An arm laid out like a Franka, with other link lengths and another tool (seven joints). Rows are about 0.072 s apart.
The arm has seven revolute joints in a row. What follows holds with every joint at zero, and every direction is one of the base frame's. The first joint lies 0.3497 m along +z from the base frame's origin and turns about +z. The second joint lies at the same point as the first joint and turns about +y. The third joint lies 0.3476 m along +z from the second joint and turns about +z. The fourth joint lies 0.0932 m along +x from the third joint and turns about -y. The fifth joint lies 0.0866 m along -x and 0.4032 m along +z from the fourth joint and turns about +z. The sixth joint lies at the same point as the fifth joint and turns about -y. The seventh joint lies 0.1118 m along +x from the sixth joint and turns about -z. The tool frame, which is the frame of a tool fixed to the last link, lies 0.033 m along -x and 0.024 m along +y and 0.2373 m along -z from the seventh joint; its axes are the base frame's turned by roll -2.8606, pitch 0 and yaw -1.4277 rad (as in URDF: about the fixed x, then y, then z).
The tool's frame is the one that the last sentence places.
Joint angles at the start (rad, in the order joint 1, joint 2, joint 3, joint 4, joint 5, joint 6, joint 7):
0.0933 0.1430 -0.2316 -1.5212 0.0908 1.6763 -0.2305
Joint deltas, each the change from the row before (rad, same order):
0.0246 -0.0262 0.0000 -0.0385 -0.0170 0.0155 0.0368
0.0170 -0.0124 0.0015 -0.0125 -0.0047 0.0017 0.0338
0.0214 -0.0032 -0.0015 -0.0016 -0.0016 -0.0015 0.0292
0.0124 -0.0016 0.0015 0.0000 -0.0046 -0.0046 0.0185
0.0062 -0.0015 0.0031 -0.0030 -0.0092 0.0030 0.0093
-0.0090 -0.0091 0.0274 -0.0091 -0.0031 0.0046 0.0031
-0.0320 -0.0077 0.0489 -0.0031 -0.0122 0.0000 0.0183
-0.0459 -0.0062 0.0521 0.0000 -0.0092 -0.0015 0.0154
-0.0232 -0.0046 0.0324 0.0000 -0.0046 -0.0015 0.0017
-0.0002 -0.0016 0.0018 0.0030 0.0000 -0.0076 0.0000
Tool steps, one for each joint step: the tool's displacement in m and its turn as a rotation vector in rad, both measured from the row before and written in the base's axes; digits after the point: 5 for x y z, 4 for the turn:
-0.00618 0.01223 -0.00181 -0.0104 0.0008 -0.0125
-0.00266 0.01137 0.00152 -0.0010 0.0004 -0.0152
-0.00023 0.01296 0.00108 -0.0003 0.0013 -0.0091
-0.00093 0.00822 0.00049 -0.0034 0.0041 -0.0039
-0.00003 0.00385 -0.00059 -0.0084 -0.0006 0.0007
-0.00204 0.01000 0.00112 0.0012 -0.0038 0.0152
-0.00164 0.00737 0.00256 -0.0063 -0.0031 -0.0004
-0.00107 0.00145 0.00326 -0.0040 -0.0037 -0.0084
-0.00125 0.00419 0.00252 -0.0018 -0.0028 0.0079
-0.00153 0.00096 0.00182 0.0002 0.0030 0.0018

